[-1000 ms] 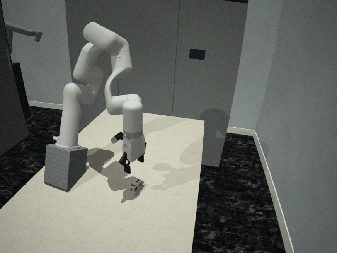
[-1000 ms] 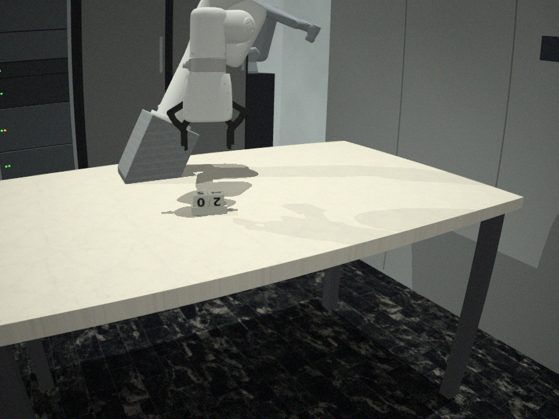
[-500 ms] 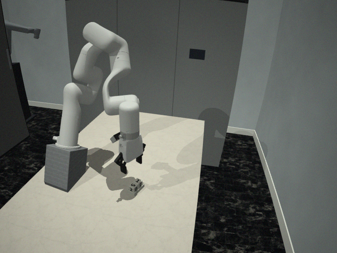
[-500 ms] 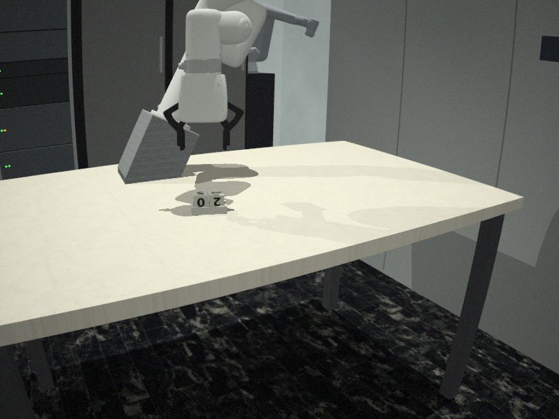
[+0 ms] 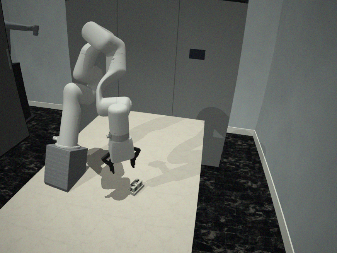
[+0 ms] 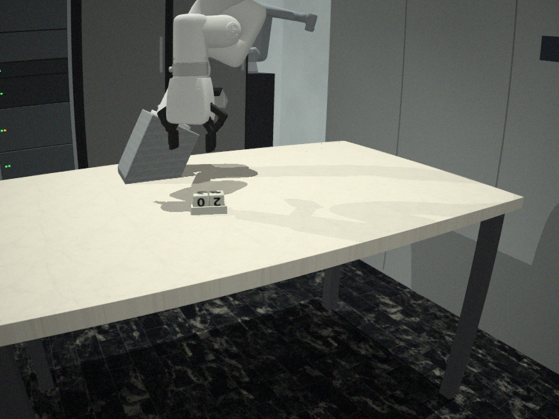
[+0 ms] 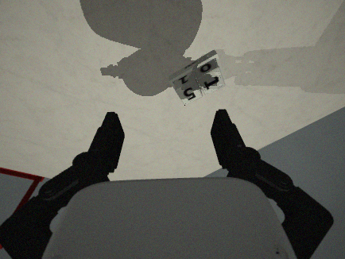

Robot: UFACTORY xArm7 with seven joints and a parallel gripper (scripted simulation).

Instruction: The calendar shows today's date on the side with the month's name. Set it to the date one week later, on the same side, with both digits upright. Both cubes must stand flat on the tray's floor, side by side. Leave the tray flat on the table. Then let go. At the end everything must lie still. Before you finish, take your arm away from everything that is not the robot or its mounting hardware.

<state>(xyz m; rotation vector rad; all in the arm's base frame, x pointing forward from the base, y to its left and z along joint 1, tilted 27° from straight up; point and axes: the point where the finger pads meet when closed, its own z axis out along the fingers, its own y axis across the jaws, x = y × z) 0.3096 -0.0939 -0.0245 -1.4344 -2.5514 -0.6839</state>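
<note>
Right now my hand is 11 cm above the digit cube, 6 cm short of it and 3 cm to the right of it. Round my hand: tray 13 cm below, 5 cm ahead, 1 cm to the left.
</note>
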